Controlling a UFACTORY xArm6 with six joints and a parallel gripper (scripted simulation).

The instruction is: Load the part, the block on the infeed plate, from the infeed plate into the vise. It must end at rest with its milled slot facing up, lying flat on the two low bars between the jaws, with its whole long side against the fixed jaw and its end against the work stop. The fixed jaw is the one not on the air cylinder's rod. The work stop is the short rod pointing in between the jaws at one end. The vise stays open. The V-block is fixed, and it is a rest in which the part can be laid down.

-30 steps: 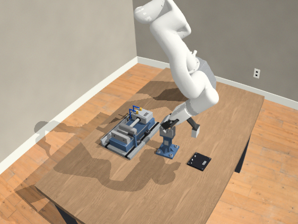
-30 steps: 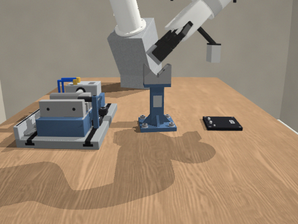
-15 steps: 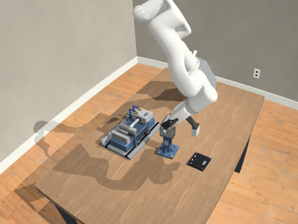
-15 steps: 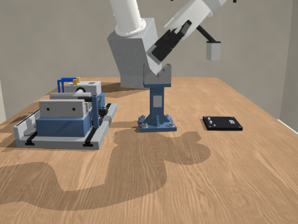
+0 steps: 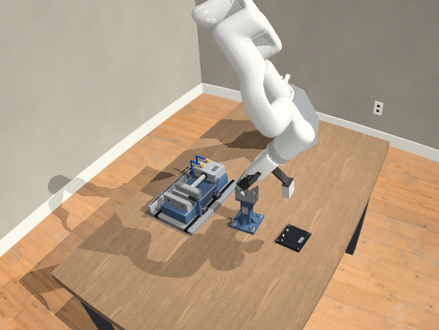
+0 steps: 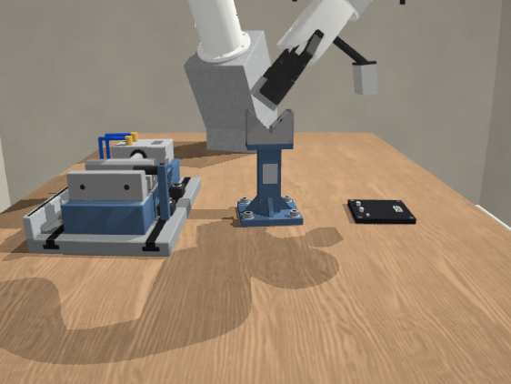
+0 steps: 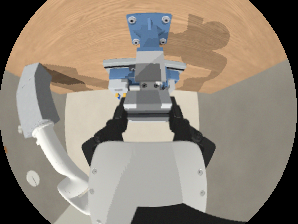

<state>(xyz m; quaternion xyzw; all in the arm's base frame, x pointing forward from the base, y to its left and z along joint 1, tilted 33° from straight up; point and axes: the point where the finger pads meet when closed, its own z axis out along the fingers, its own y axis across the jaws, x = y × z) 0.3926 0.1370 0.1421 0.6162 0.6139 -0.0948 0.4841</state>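
My gripper is now right at the part. Also, from my hand: blue work stop post: 15 cm to the right, 14 cm below, 8 cm ahead; black stop rod: 17 cm to the right, 10 cm below, 8 cm ahead; cylinder rod: 22 cm to the right, 12 cm below, 1 cm behind.
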